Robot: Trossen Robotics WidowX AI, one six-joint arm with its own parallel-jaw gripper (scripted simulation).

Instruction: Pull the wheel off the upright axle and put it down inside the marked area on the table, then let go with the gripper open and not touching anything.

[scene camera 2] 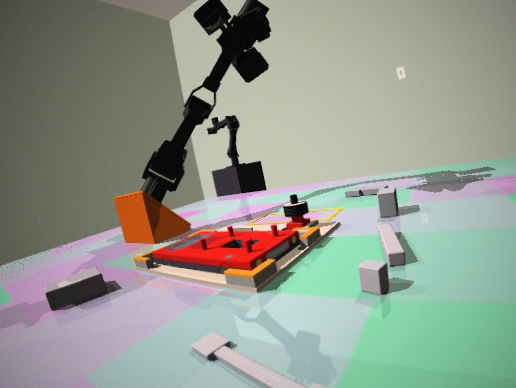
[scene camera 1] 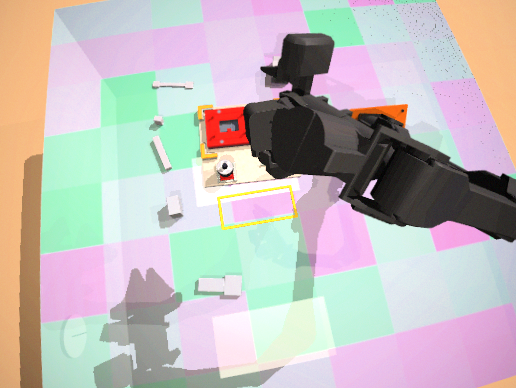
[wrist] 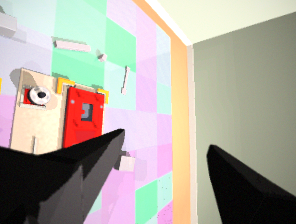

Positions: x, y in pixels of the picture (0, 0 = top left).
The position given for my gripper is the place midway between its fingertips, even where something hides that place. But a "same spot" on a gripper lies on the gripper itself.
My gripper shows in scene camera 2, in scene camera 1 [260, 89] and in the wrist view. One and the same spot on my gripper: [wrist: 72, 177] is [scene camera 2: 248, 51].
